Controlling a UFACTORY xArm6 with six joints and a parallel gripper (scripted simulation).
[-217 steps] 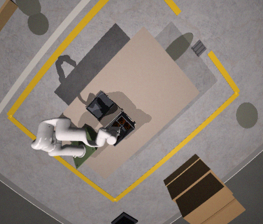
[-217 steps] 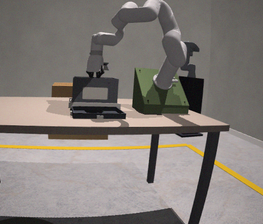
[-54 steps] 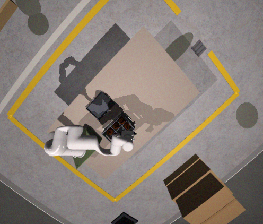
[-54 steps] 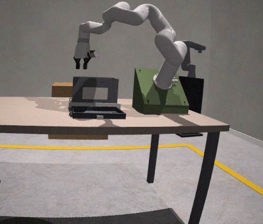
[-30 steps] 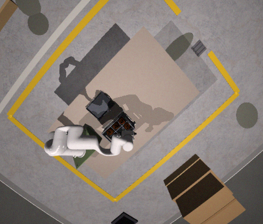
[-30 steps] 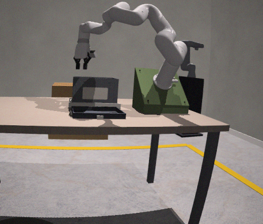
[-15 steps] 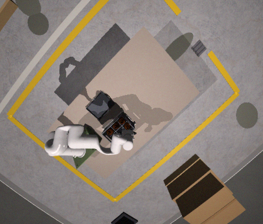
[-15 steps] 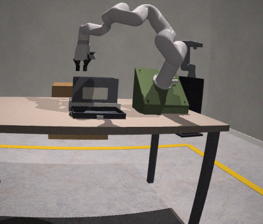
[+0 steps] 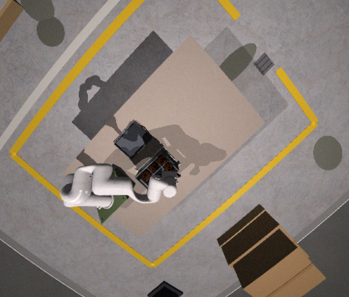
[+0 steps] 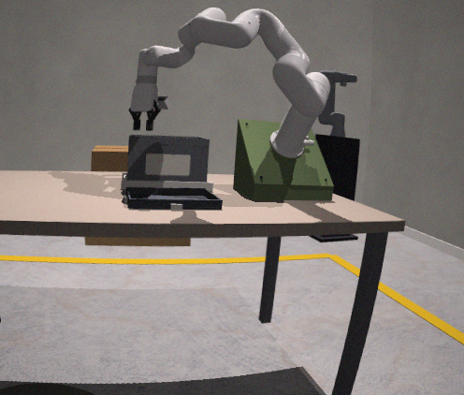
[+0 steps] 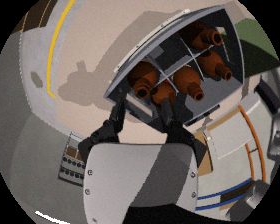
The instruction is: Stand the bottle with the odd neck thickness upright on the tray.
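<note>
Right now the dark crate is 13 cm below my hand, 8 cm behind it and 5 cm to the left of it. From my hand the other things lie so: glass bottle (17 cm behind, 12 cm below, 1 cm to the left); then flat dark tray (34 cm to the left, 20 cm below, 5 cm behind).
</note>
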